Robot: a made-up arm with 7 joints. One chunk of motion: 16 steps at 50 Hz.
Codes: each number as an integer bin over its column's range. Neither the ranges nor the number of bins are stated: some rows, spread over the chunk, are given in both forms.
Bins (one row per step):
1: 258 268 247 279 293 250
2: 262 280 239 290 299 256
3: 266 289 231 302 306 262
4: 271 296 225 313 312 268
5: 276 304 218 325 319 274
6: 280 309 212 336 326 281
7: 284 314 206 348 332 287
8: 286 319 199 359 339 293
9: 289 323 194 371 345 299
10: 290 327 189 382 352 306
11: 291 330 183 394 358 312
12: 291 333 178 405 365 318
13: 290 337 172 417 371 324
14: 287 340 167 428 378 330
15: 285 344 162 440 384 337
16: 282 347 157 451 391 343
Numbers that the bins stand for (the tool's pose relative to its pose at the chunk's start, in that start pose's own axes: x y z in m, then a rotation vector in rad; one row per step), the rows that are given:
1: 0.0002 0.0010 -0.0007 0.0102 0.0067 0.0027
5: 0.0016 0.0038 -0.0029 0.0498 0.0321 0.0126
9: 0.0026 0.0053 -0.0048 0.0895 0.0576 0.0229
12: 0.0028 0.0061 -0.0061 0.1187 0.0771 0.0307
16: 0.0021 0.0072 -0.0077 0.1583 0.1026 0.0410
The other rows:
2: 0.0005 0.0019 -0.0013 0.0197 0.0126 0.0052
3: 0.0008 0.0026 -0.0019 0.0300 0.0194 0.0077
4: 0.0012 0.0032 -0.0024 0.0395 0.0253 0.0101
6: 0.0019 0.0042 -0.0034 0.0593 0.0390 0.0155
7: 0.0022 0.0046 -0.0039 0.0696 0.0449 0.0179
8: 0.0024 0.0050 -0.0044 0.0791 0.0517 0.0204
10: 0.0027 0.0056 -0.0052 0.0989 0.0644 0.0258
11: 0.0028 0.0058 -0.0057 0.1093 0.0703 0.0282
13: 0.0027 0.0064 -0.0065 0.1291 0.0830 0.0332
14: 0.0025 0.0066 -0.0069 0.1385 0.0899 0.0356
15: 0.0023 0.0069 -0.0073 0.1489 0.0957 0.0385

